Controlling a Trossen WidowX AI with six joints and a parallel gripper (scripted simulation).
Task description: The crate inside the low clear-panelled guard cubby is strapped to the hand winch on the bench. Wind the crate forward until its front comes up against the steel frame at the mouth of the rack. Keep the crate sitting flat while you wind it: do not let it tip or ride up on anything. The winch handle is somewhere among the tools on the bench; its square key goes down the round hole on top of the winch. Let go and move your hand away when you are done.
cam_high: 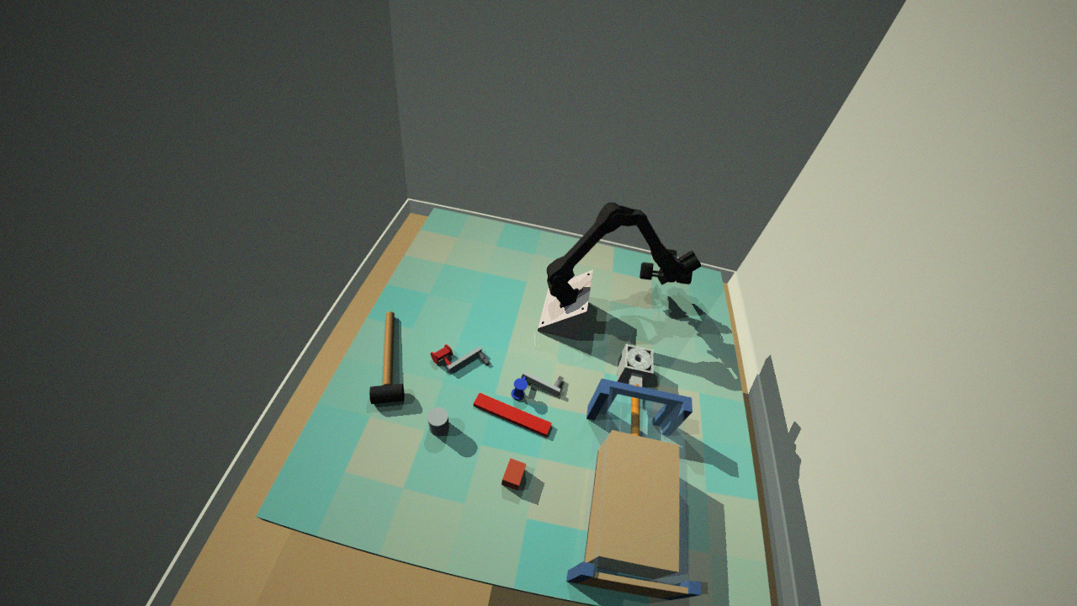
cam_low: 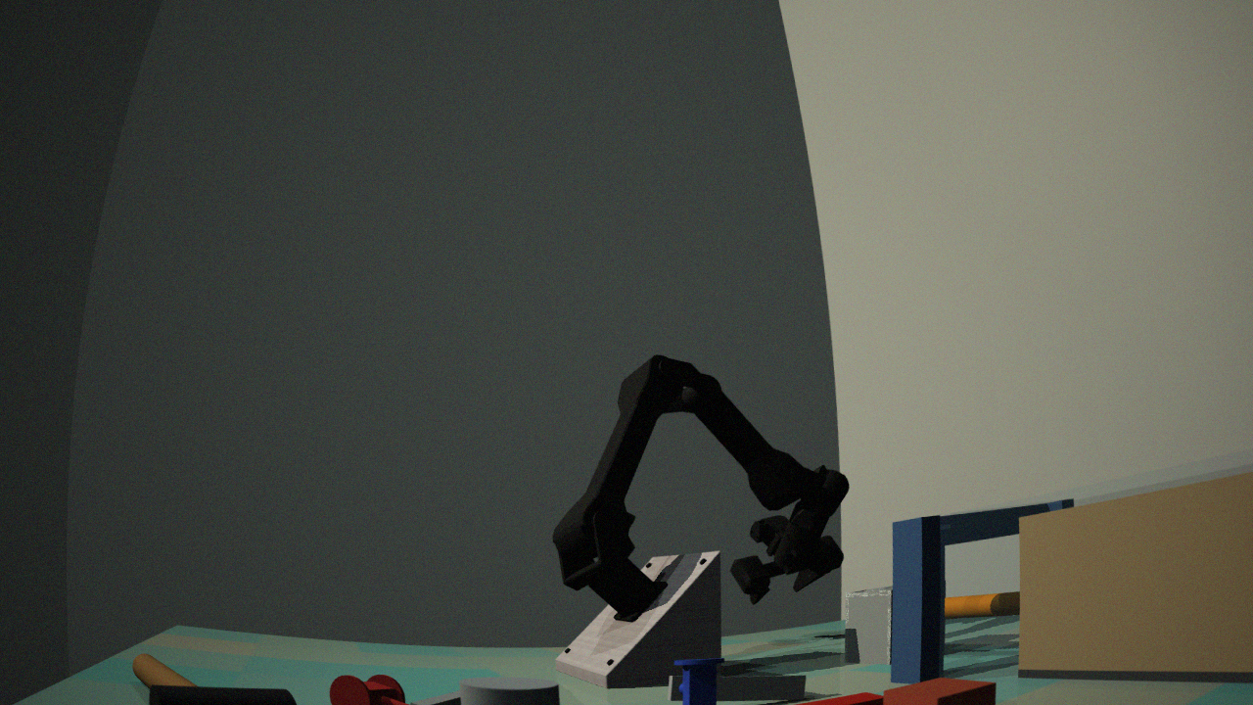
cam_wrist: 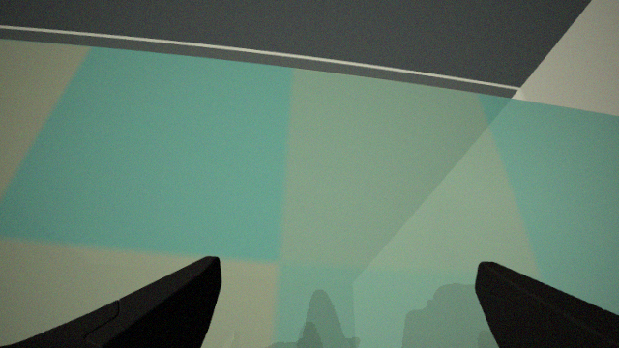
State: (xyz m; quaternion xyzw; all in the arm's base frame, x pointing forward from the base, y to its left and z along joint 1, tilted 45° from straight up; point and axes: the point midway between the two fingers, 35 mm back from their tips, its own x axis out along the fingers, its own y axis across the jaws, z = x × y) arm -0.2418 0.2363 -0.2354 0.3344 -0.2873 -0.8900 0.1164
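Right now the winch handle is 63 cm to the right of my gripper tip, 55 cm ahead of it and 6 cm below it. Also, from my gripper tip: blue steel frame (60 cm ahead, 8 cm to the right, 3 cm above); then grey winch (43 cm ahead, 9 cm to the right, 5 cm below); then blue-knobbed crank (58 cm ahead, 38 cm to the right, 6 cm below).
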